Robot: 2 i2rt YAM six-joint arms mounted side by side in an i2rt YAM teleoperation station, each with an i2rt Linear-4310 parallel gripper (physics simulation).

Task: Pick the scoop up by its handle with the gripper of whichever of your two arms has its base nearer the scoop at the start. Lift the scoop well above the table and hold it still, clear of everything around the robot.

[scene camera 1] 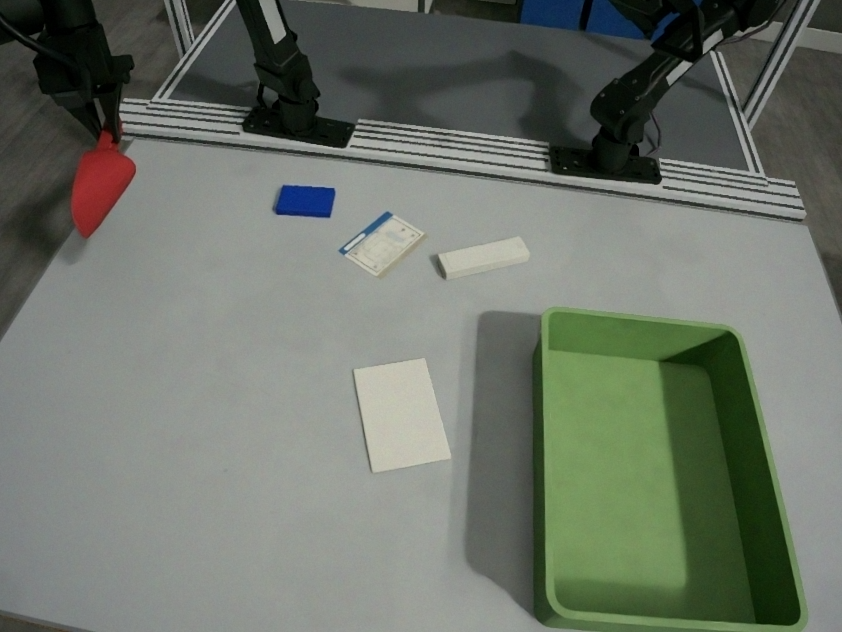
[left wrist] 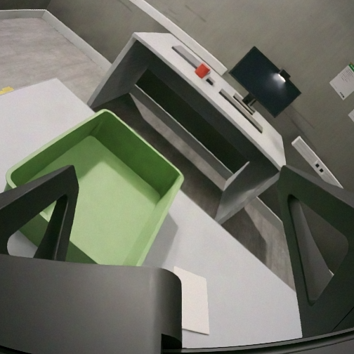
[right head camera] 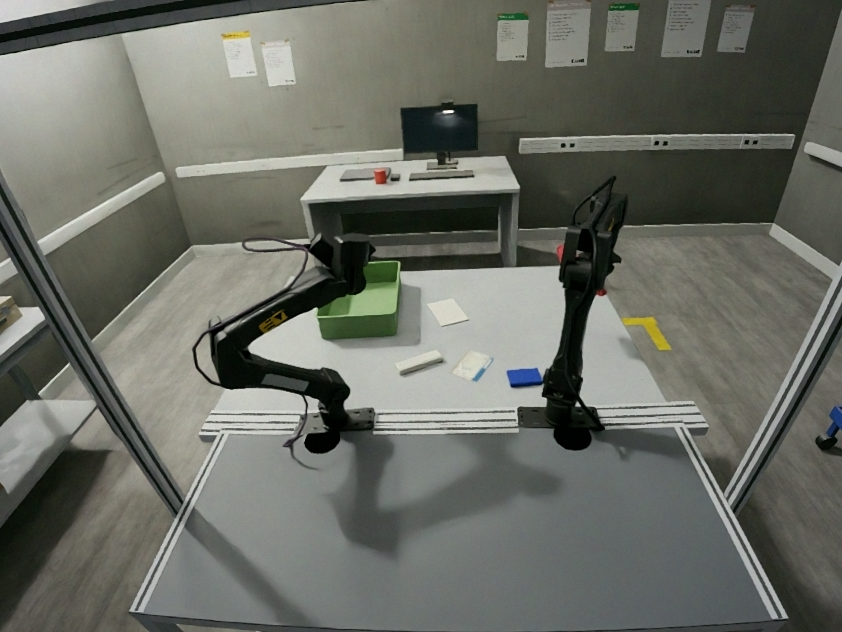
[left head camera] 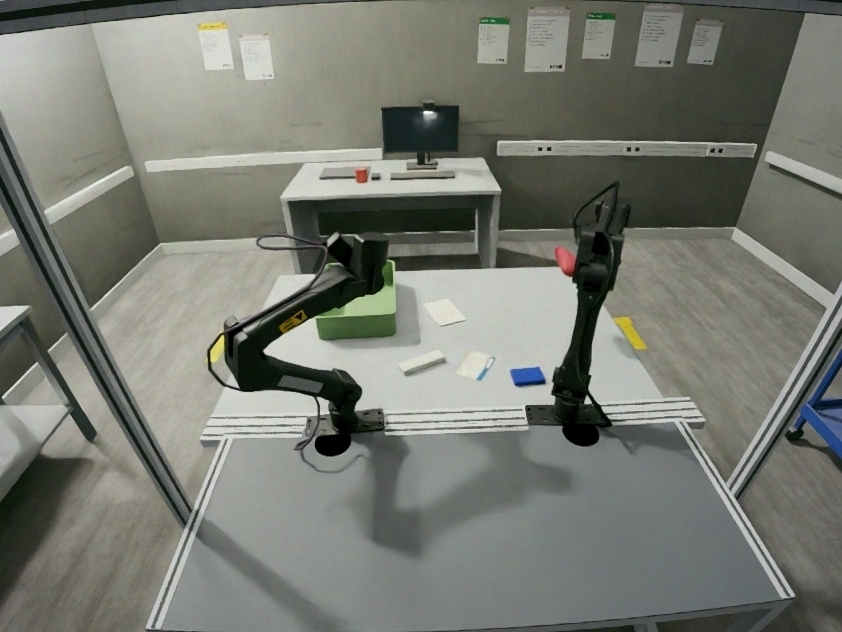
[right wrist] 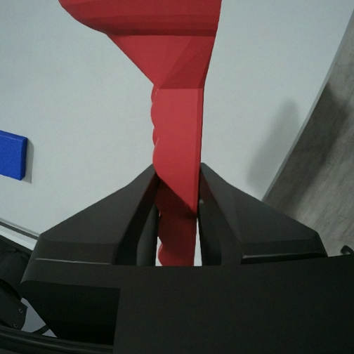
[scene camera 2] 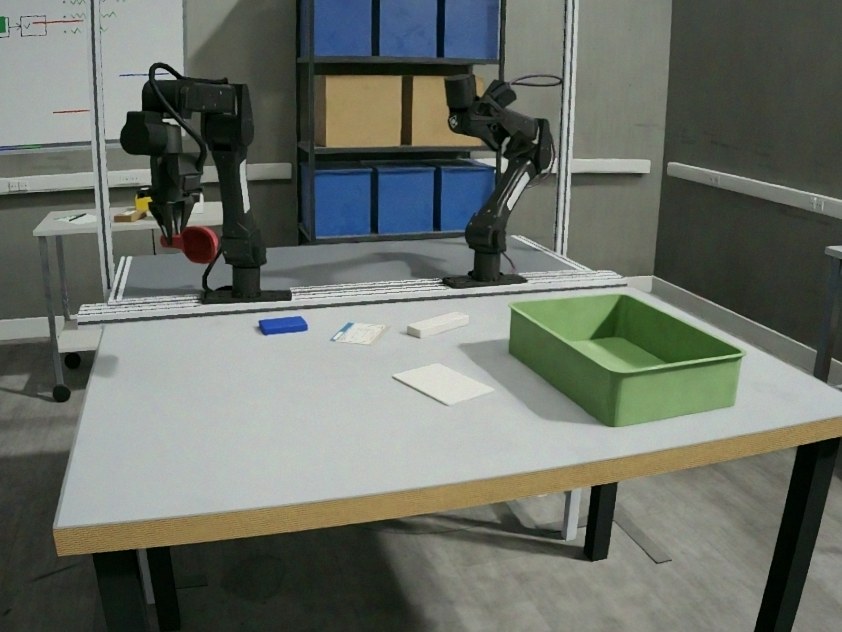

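Where they show: left gripper, fingertip midpoint: [scene camera 1: 678, 36] [scene camera 2: 520, 132]; right gripper, fingertip midpoint: [scene camera 1: 110, 142] [scene camera 2: 175, 245]; left arm's base, link origin: [scene camera 1: 604, 167] [right head camera: 336, 423] [left head camera: 345, 424] [scene camera 2: 485, 282]; right arm's base, link origin: [scene camera 1: 298, 129] [right head camera: 557, 419] [left head camera: 564, 416] [scene camera 2: 246, 298].
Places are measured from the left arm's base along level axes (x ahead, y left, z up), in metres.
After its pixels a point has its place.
Note:
The red scoop [left head camera: 564, 261] @(y -0.680, x 0.354, z 0.234 m) [scene camera 1: 102, 183] @(y -0.682, x 0.382, z 0.237 m) [scene camera 2: 200, 244] @(y -0.695, x 0.318, z 0.207 m) [right wrist: 177, 125] hangs well above the table near its left edge in scene camera 2. My right gripper [scene camera 1: 107, 133] @(y -0.733, x 0.260, z 0.196 m) [scene camera 2: 174, 238] @(y -0.733, x 0.260, z 0.196 m) [right wrist: 177, 174] is shut on the scoop's handle, with a finger on each side of it in the right wrist view. In the left and right head camera views the right arm hides much of the scoop; a bit of its red shows in the right head camera view. My left gripper [left wrist: 177, 175] is open and empty, its fingers wide apart, raised and facing toward the green bin.
A green bin [scene camera 1: 632, 442] @(y -0.030, x 0.530, z -0.017 m) [scene camera 2: 673, 394] @(y -0.059, x 0.763, z 0.022 m) stands on the table [scene camera 2: 272, 435] @(y -0.642, x 0.603, z -0.019 m). A blue block [scene camera 1: 304, 201] @(y -0.519, x 0.138, z -0.004 m) [scene camera 2: 282, 325] @(y -0.525, x 0.152, z -0.004 m), a blue-edged card [scene camera 1: 384, 244] @(y -0.380, x 0.211, z -0.018 m), a white bar [scene camera 1: 484, 257] @(y -0.223, x 0.242, z 0.001 m) and a pale flat sheet [scene camera 1: 401, 414] @(y -0.332, x 0.511, z -0.014 m) lie on it. A metal frame post [left head camera: 88, 326] @(y 0.330, x -0.226, z 0.496 m) stands beside the arms.

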